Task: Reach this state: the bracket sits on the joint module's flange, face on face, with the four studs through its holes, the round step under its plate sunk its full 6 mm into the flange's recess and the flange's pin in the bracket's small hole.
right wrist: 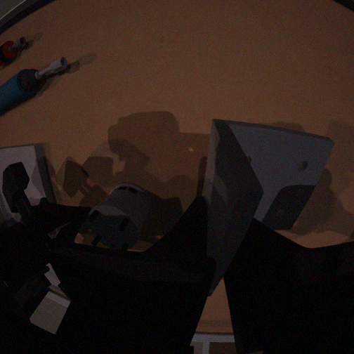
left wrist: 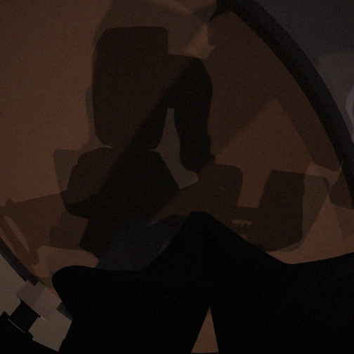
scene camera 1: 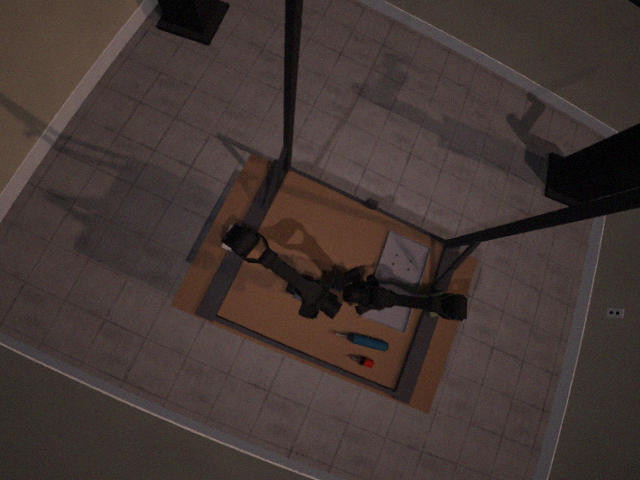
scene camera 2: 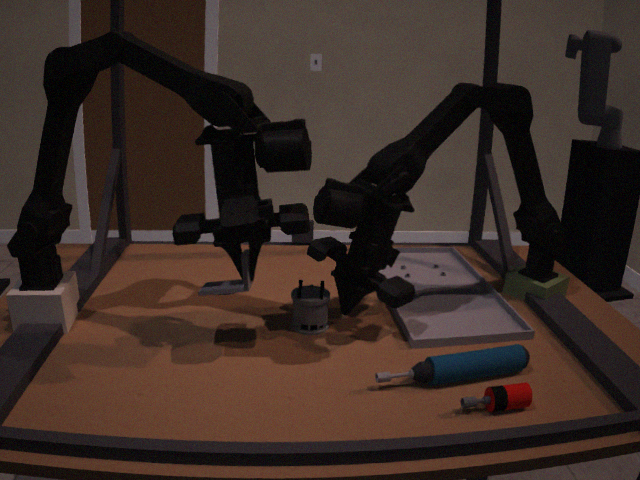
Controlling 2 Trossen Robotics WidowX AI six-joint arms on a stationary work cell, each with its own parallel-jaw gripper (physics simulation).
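Frame: origin at the left arm's base, x ahead, y left, z up, level; centimetres.
Seen in the pictures: left gripper, fingertip midpoint: [scene camera 2: 344, 314]; right gripper, fingertip midpoint: [scene camera 2: 248, 280]; left arm's base, link origin: [scene camera 2: 538, 274]; right arm's base, link origin: [scene camera 2: 41, 282].
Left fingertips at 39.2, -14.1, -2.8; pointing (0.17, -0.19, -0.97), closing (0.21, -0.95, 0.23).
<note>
Offsets run from my left fingertips to a thing's middle, as dx, dy, dz.
The grey joint module {+5.6, -2.1, +2.2} [scene camera 2: 310, 311] [right wrist: 121, 214] stands upright on the table, dark studs pointing up from its flange. In scene camera 1 the arms largely hide it. My right gripper [scene camera 2: 246, 277] is shut on the upright wall of the grey bracket {+20.9, -2.1, +11.4} [scene camera 2: 222, 287] [right wrist: 282, 150], holding it above the table, left of the module in scene camera 2. The bracket's holed plate is roughly level and apart from the flange. My left gripper [scene camera 2: 345, 311] [left wrist: 196, 218] is shut and empty, its tips low, close beside the module's right side in scene camera 2; contact cannot be told.
A pale tray {-23.1, +0.8, -0.7} [scene camera 1: 382, 315] [scene camera 2: 467, 338] with several small dark parts lies right of the module in scene camera 2. A blue driver {-1.5, +23.2, +0.5} [scene camera 1: 368, 341] [scene camera 2: 478, 365] [right wrist: 15, 92] and a red driver {+0.1, +31.6, +0.2} [scene camera 1: 366, 361] [scene camera 2: 511, 397] [right wrist: 7, 51] lie near the table's front right in scene camera 2.
</note>
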